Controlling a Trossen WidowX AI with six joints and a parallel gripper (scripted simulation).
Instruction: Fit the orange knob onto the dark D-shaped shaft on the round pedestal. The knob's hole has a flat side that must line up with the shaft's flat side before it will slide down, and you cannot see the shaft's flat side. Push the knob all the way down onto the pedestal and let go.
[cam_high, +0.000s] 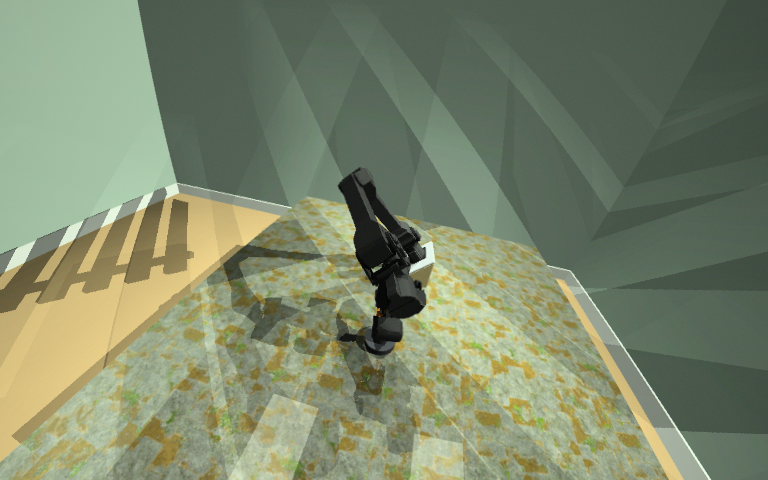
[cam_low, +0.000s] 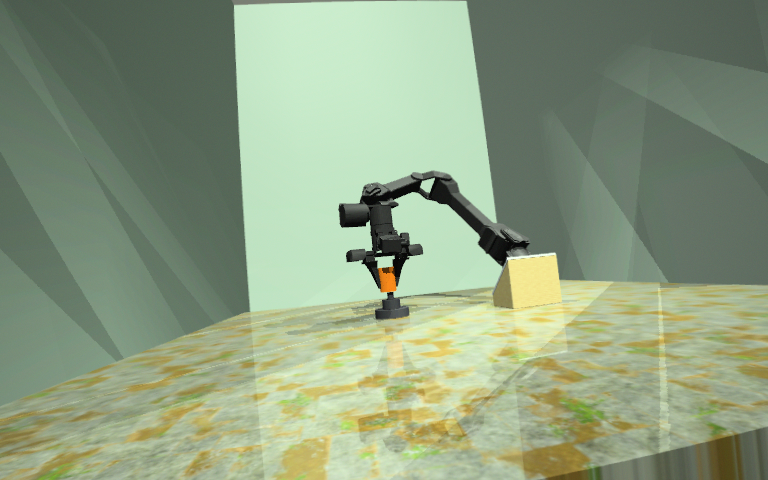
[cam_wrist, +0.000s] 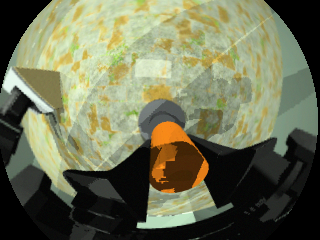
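Now: gripper tip 2 cm below the orange knob. Round my gripper tip: D-shaped shaft 4 cm below.
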